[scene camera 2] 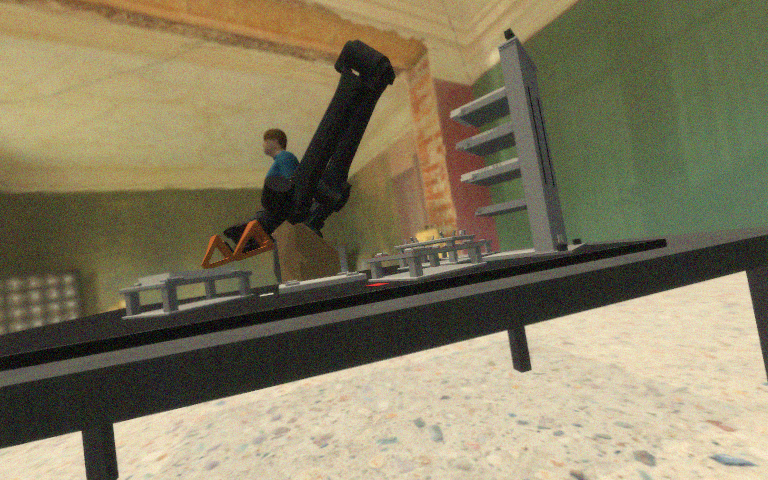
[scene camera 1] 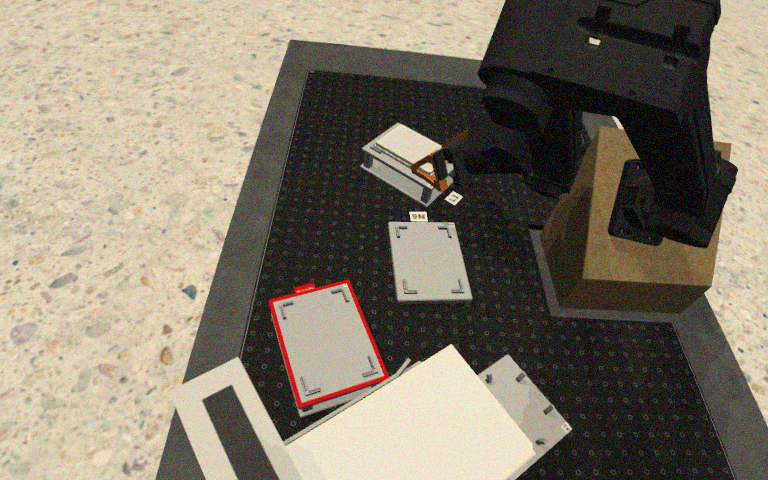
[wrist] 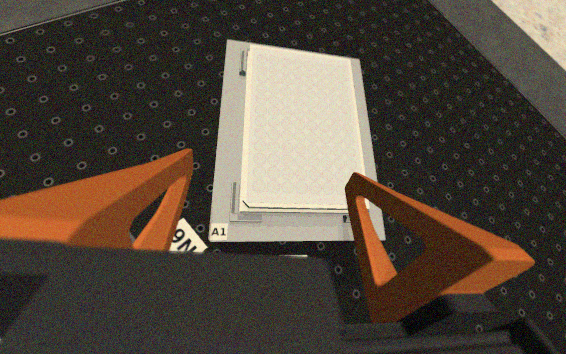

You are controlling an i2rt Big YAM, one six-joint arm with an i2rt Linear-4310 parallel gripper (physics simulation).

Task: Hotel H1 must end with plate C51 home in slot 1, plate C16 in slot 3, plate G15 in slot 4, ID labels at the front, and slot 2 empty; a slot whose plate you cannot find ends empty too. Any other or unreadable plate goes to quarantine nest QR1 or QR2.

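Pixels of known places: gripper, fingertip midpoint: (scene camera 2: 219,263) (scene camera 1: 427,158) (wrist: 277,170); arm's base, link origin: (scene camera 2: 303,227) (scene camera 1: 640,202).
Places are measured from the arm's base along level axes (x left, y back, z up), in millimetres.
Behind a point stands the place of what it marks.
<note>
My gripper (scene camera 1: 428,158) @[z -90, x -133, y -325 mm] (scene camera 2: 219,263) @[z -90, x -133, y -325 mm] (wrist: 277,170) @[z -90, x -133, y -325 mm] is open and empty, its orange fingers above the near end of stand A1 (wrist: 300,231) @[z -113, x -131, y -285 mm] (scene camera 2: 169,295) @[z -134, x -164, y -441 mm]. A cream plate (scene camera 1: 408,141) @[z -99, x -188, y -362 mm] (wrist: 305,125) @[z -99, x -171, y -345 mm] lies on that stand; no ID is readable on it. In the wrist view the right fingertip overlaps the plate's near right corner and the left one is left of the stand. The hotel column (scene camera 2: 529,141) @[z 38, x 448, y -468 mm] carries several shelves; the upper ones look thicker than the lowest (scene camera 2: 501,208) @[z -65, x 417, y -396 mm]. A large cream surface (scene camera 1: 413,418) @[z 167, x 426, y -358 mm] covers the top shelf in scene camera 1. Its ID is hidden.
A grey nest (scene camera 1: 430,260) @[z -151, x 53, y -301 mm] stands by the N6 card (scene camera 1: 417,216) @[z -163, x -54, y -327 mm] (wrist: 189,237) @[z -163, x -61, y -325 mm]. A red-outlined nest (scene camera 1: 325,339) @[z -123, x 237, y -444 mm] is beside the hotel, and another nest (scene camera 1: 523,390) @[z -103, x 281, y -179 mm] is partly under the cream surface. An L1 card (scene camera 1: 453,198) @[z -163, x -116, y -259 mm] lies near A1. A person (scene camera 2: 284,164) is behind the arm.
</note>
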